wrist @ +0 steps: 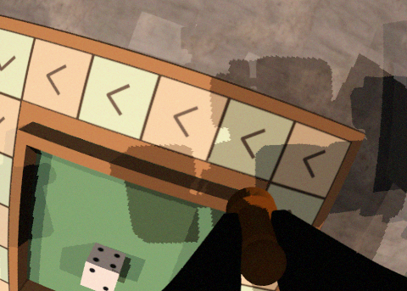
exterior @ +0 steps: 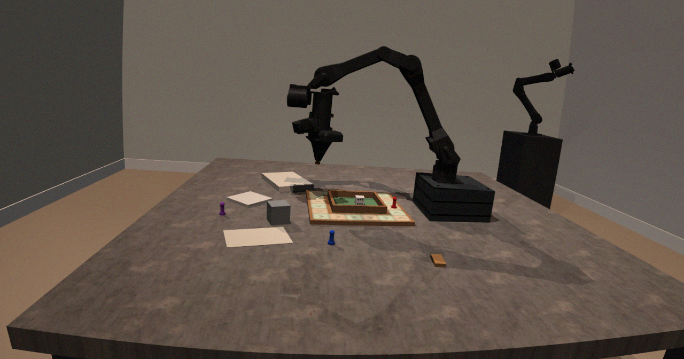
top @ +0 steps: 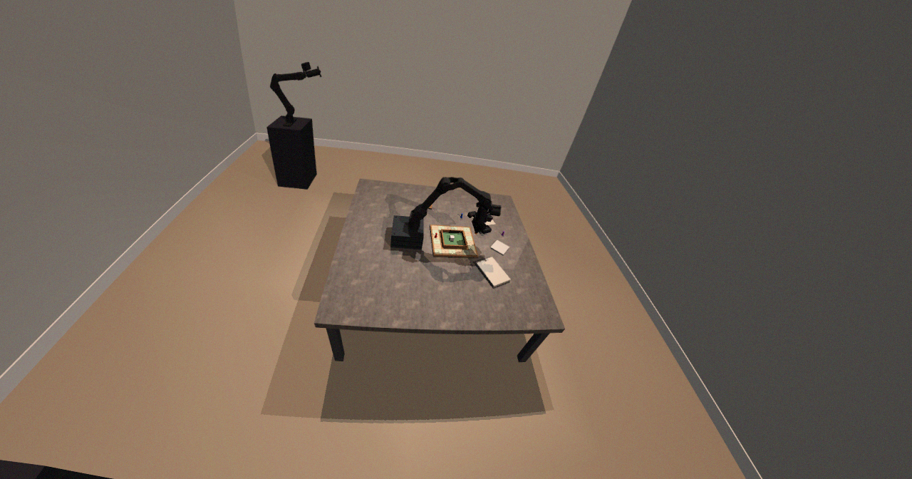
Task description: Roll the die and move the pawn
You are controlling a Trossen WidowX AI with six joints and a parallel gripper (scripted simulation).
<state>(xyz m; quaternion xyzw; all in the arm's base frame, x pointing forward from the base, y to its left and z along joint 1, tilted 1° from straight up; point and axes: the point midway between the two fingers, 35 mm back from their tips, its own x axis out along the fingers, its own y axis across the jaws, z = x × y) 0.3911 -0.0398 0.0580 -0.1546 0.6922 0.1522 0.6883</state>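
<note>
Now: the white die 130 mm behind my gripper tip, 40 mm to the left of it and 110 mm below it. Also, from my gripper tip: grey cube (100 mm ahead, 180 mm to the left, 110 mm below); then orange pawn (10 mm above); then red pawn (240 mm behind, 60 mm to the left, 100 mm below).
</note>
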